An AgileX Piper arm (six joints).
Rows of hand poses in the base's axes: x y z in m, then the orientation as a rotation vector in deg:
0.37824 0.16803 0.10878 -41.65 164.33 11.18
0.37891 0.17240 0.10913 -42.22 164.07 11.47
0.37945 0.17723 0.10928 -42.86 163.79 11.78
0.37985 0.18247 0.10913 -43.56 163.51 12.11
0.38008 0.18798 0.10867 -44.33 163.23 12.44
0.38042 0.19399 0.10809 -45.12 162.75 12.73
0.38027 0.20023 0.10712 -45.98 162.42 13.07
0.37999 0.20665 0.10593 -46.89 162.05 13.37
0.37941 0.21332 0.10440 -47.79 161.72 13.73
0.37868 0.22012 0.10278 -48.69 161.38 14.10
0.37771 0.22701 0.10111 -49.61 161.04 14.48
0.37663 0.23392 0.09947 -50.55 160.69 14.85
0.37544 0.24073 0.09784 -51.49 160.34 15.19
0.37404 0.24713 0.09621 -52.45 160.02 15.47
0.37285 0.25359 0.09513 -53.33 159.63 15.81
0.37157 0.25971 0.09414 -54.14 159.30 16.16
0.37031 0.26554 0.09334 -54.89 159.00 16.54
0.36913 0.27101 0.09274 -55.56 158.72 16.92
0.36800 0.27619 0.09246 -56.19 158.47 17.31
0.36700 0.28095 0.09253 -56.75 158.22 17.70
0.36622 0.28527 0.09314 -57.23 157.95 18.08
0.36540 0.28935 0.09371 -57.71 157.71 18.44
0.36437 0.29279 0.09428 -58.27 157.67 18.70
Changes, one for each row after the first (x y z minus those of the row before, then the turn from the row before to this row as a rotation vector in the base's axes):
0.00067 0.00437 0.00035 0.19 -0.08 0.42
0.00054 0.00483 0.00015 0.20 -0.07 0.47
0.00040 0.00524 -0.00015 0.20 -0.06 0.52
0.00023 0.00551 -0.00046 0.19 -0.04 0.56
0.00034 0.00601 -0.00058 0.22 -0.23 0.60
-0.00015 0.00624 -0.00097 0.20 -0.06 0.63
-0.00028 0.00642 -0.00119 0.18 -0.09 0.67
-0.00058 0.00667 -0.00153 0.20 -0.03 0.66
-0.00073 0.00680 -0.00162 0.21 -0.03 0.66
-0.00097 0.00689 -0.00167 0.21 -0.02 0.68
-0.00108 0.00691 -0.00164 0.20 -0.02 0.69
-0.00119 0.00681 -0.00163 0.18 -0.03 0.69
-0.00140 0.00640 -0.00163 0.13 -0.01 0.70
-0.00119 0.00646 -0.00108 0.20 -0.06 0.66
-0.00128 0.00612 -0.00099 0.20 -0.02 0.60
-0.00126 0.00583 -0.00080 0.21 0.01 0.56
-0.00118 0.00547 -0.00060 0.22 0.01 0.51
-0.00113 0.00518 -0.00028 0.22 0.04 0.48
-0.00100 0.00476 0.00007 0.23 0.03 0.43
-0.00078 0.00432 0.00061 0.24 -0.01 0.38
-0.00082 0.00408 0.00057 0.22 0.01 0.38
-0.00103 0.00344 0.00057 0.07 0.18 0.40

